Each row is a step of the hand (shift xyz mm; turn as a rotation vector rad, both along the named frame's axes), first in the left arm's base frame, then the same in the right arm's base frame.
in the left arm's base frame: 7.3 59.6 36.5 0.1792 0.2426 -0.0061
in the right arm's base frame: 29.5 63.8 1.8 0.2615 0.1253 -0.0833
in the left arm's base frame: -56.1 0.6 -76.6 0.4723 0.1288 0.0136
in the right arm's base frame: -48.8 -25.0 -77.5 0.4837 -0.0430 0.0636
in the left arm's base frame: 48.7 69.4 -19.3 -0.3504 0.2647 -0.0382
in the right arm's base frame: 73.0 26.7 -39.0 -0.2136 0.2912 -0.2528
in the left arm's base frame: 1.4 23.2 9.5 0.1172 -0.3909 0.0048
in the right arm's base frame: 10.3 22.6 -3.6 -0.0495 -0.3327 0.2311
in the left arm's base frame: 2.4 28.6 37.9 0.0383 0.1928 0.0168
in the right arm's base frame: 12.5 42.4 17.4 0.1118 0.1446 -0.0742
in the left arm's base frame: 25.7 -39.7 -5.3 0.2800 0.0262 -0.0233
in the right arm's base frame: 7.8 -41.4 22.1 0.2676 -0.0815 0.0372
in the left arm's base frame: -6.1 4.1 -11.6 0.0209 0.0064 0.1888
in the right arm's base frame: -3.6 -1.5 -13.2 0.0160 0.1047 0.1578
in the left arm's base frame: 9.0 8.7 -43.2 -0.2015 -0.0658 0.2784
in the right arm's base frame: 13.0 -20.5 -37.8 -0.2193 0.1702 0.2130
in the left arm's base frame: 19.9 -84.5 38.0 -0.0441 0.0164 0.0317
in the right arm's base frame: -16.8 -49.4 79.1 -0.0348 0.0443 0.0069
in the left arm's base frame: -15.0 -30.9 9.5 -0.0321 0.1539 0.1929
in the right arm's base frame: -26.4 -13.5 19.8 0.0264 0.2363 0.0733
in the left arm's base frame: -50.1 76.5 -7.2 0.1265 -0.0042 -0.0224
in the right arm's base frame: -15.0 70.2 -57.2 0.1148 -0.0557 0.0151
